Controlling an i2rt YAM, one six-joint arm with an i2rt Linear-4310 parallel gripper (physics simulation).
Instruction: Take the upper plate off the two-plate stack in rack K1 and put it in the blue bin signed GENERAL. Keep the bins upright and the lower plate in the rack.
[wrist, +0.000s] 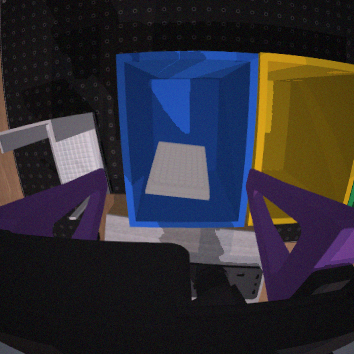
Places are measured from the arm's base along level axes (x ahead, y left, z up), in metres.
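Pixels of known places: gripper, fingertip midpoint: (176, 176); arm's base, link origin: (210, 279).
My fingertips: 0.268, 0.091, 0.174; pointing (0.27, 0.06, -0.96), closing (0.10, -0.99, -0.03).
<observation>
For each thing: its top centre in the pictures, then the offset to it from my fingertips, as dx, dy, dz. "pt": a spot on its surface instead. Level surfaces: height alone.
- light grey well plate, top centre: (178, 180) -0.052, -0.005, -0.131
- blue bin, top centre: (186, 147) +0.002, -0.008, -0.078
- white gridded plate, top centre: (72, 154) -0.064, +0.189, -0.224
- grey holder, top centre: (36, 183) -0.073, +0.186, -0.112
- yellow bin, surface spot: (265, 57) pt +0.097, -0.069, -0.078
- black perforated board, surface height: dz -0.258
A light grey well plate (178, 171) lies inside the blue bin (123, 150), on its floor toward the near left side, touching none of the fingers. The blue bin stands upright; no sign with its name can be read in this view. My gripper (176, 176) is open, its two purple fingers wide apart above the near part of the bin, with no thing between them. At the left, a white gridded plate (79, 155) shows in a grey holder (72, 127), partly hidden by the left finger. I cannot read a rack label there.
A yellow bin (265, 57) stands upright against the right side of the blue bin. A sliver of green (351, 194) shows at the right edge. A black perforated board (75, 30) lies behind the bins. A pale grey strip (145, 240) runs along their near side.
</observation>
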